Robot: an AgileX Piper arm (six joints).
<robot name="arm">
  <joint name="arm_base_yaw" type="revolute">
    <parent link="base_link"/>
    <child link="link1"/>
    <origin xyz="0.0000 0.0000 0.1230" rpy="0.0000 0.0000 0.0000"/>
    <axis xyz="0 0 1"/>
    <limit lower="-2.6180" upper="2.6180"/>
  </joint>
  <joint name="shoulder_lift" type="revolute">
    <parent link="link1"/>
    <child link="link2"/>
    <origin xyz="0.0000 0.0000 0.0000" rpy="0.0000 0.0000 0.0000"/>
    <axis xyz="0 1 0"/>
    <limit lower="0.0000" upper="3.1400"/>
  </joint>
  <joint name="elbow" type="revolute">
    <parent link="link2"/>
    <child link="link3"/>
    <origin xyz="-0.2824 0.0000 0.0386" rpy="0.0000 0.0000 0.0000"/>
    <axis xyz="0 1 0"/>
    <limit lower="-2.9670" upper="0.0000"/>
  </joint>
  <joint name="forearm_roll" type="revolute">
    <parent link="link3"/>
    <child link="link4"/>
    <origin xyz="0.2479 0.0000 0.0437" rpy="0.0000 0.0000 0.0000"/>
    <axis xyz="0.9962 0 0.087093"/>
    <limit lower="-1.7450" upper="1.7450"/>
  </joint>
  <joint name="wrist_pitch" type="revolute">
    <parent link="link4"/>
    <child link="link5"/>
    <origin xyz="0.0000 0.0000 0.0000" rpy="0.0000 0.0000 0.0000"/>
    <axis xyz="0 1 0"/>
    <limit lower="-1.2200" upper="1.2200"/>
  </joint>
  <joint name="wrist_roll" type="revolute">
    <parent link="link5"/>
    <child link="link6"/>
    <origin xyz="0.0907 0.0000 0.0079" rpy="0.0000 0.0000 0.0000"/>
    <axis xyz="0.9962 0 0.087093"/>
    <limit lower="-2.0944" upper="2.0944"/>
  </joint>
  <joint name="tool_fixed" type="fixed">
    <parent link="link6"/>
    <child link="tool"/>
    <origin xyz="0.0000 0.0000 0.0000" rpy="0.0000 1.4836 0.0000"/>
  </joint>
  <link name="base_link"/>
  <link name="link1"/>
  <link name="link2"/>
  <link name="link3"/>
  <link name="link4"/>
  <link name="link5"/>
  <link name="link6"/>
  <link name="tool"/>
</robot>
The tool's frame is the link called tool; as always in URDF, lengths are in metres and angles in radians.
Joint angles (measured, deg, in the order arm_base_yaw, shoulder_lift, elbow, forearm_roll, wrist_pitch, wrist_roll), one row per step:
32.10, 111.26, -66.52, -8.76, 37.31, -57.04
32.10, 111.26, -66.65, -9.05, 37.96, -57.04
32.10, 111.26, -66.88, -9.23, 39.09, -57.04
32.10, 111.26, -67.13, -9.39, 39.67, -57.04
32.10, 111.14, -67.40, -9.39, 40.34, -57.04
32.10, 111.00, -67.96, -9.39, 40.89, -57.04
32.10, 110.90, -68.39, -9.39, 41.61, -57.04
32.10, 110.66, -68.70, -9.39, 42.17, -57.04
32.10, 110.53, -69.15, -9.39, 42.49, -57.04
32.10, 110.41, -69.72, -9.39, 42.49, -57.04
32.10, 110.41, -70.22, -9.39, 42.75, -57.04
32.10, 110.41, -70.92, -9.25, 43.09, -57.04
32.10, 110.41, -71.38, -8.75, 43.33, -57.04
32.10, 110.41, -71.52, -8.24, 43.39, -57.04
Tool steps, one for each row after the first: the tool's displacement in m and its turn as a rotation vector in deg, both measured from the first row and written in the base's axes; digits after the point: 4 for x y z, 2 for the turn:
-0.0002, -0.0006, 0.0003, -0.52, 0.28, 0.11
-0.0006, -0.0013, 0.0009, -1.20, 0.90, 0.08
-0.0004, -0.0015, 0.0017, -1.53, 1.07, 0.11
-0.0003, -0.0016, 0.0034, -1.73, 1.27, 0.03
0.0009, -0.0010, 0.0063, -1.69, 1.11, -0.04
0.0014, -0.0009, 0.0085, -1.85, 1.22, -0.14
0.0016, -0.0008, 0.0111, -1.89, 1.20, -0.21
0.0027, -0.0003, 0.0137, -1.78, 0.96, -0.26
0.0044, 0.0009, 0.0168, -1.41, 0.37, -0.26
0.0057, 0.0016, 0.0188, -1.30, 0.15, -0.30
0.0074, 0.0028, 0.0215, -1.04, -0.11, -0.43
0.0083, 0.0039, 0.0233, -0.59, -0.08, -0.74
0.0083, 0.0045, 0.0238, -0.19, 0.07, -1.03

